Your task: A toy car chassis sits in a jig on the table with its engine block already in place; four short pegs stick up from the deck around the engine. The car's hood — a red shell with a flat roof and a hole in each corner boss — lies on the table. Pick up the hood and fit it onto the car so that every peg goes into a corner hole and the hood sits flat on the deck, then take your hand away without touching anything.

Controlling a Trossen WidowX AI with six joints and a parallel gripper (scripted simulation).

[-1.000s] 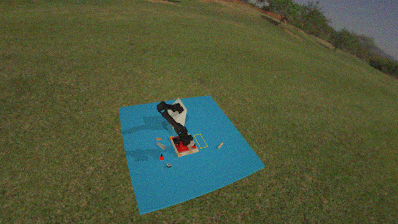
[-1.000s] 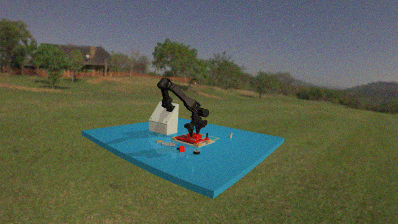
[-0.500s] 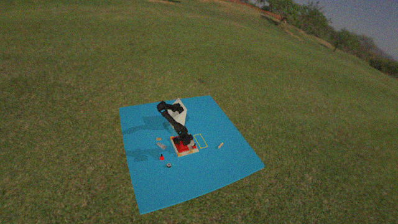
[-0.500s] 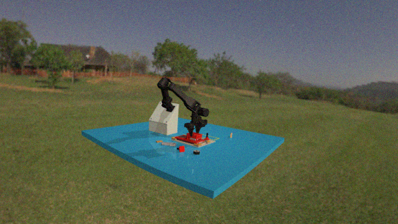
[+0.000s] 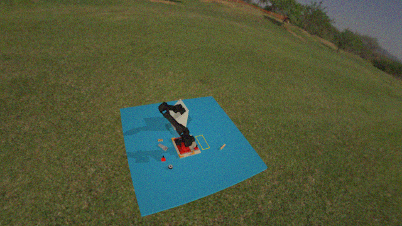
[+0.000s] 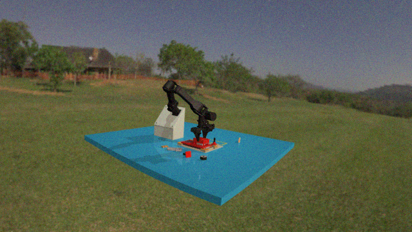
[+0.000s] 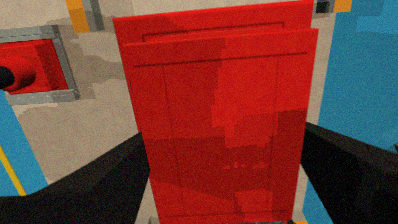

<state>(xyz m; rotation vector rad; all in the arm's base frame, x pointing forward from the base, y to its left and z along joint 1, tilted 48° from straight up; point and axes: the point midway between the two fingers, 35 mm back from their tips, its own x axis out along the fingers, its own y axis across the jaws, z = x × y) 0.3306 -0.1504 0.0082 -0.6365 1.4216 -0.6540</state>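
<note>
My gripper tip is now 1 cm below the red hood. From my gripper tip the other things lie so: grey piece 18 cm to the right, 8 cm behind, 5 cm below; then beige jig 4 cm below, 3 cm to the left, 2 cm behind; then dark wheel 20 cm to the right, 15 cm ahead, 4 cm below.
</note>
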